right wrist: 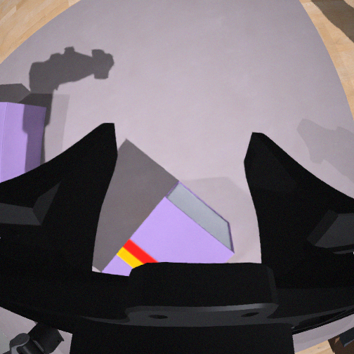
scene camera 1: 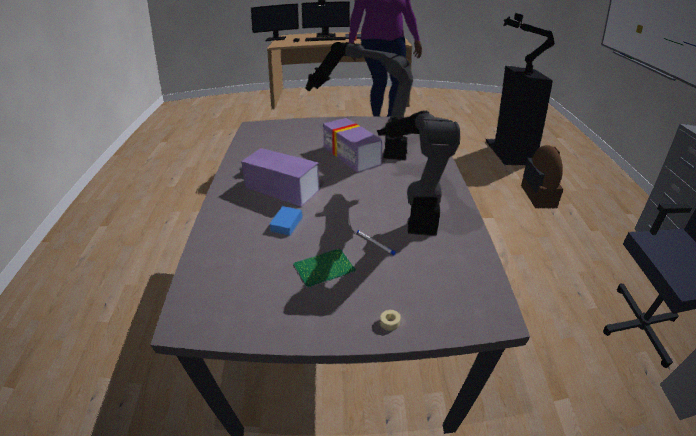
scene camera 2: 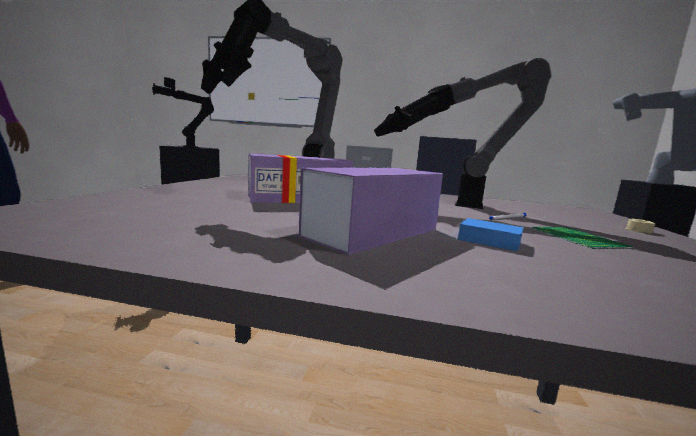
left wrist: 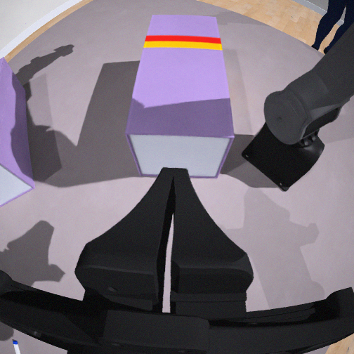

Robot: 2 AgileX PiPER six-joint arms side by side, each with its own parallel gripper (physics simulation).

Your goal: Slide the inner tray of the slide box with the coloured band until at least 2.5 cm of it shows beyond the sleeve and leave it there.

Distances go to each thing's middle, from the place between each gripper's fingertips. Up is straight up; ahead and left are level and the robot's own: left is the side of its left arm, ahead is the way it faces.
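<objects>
My right gripper is 240 mm above the blue block (scene camera 2: 504,236), and it is also 100 mm short of the block and 600 mm to the right of it.
For my left gripper, I see that it is 18 cm above the blue block, 25 cm to the right of it and 35 cm short of it. Going by its middle, the blue block is nearer to my left gripper than to my right gripper.
</objects>
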